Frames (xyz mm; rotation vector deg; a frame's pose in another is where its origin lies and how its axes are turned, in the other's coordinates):
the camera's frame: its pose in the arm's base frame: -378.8 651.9 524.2 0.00 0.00 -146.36
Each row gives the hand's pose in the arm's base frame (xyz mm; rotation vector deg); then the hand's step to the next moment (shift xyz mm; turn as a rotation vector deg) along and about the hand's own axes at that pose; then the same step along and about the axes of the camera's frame.
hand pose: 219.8 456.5 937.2 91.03 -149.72 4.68
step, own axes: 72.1 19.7 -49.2 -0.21 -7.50 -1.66
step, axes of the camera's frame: 68.2 15.0 56.0 -3.96 6.38 1.65
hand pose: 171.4 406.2 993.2 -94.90 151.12 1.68
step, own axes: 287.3 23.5 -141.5 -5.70 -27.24 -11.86
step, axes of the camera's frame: 263.0 128.6 132.0 -18.45 20.76 12.00
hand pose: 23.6 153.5 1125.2 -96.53 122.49 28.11
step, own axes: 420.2 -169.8 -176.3 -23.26 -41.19 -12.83
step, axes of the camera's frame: 213.3 432.8 -60.5 -39.05 20.97 20.91
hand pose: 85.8 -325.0 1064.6 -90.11 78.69 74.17
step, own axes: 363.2 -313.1 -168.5 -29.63 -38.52 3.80
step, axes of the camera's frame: -163.3 345.4 -335.2 -43.04 3.49 22.61
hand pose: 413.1 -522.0 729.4 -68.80 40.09 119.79
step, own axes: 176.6 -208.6 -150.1 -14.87 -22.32 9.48
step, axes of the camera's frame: -181.9 27.3 -251.8 -23.97 -5.45 14.32
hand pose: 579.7 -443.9 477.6 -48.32 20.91 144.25
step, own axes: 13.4 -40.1 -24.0 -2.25 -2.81 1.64
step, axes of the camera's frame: -35.3 -12.3 -31.1 -3.08 -0.70 2.38
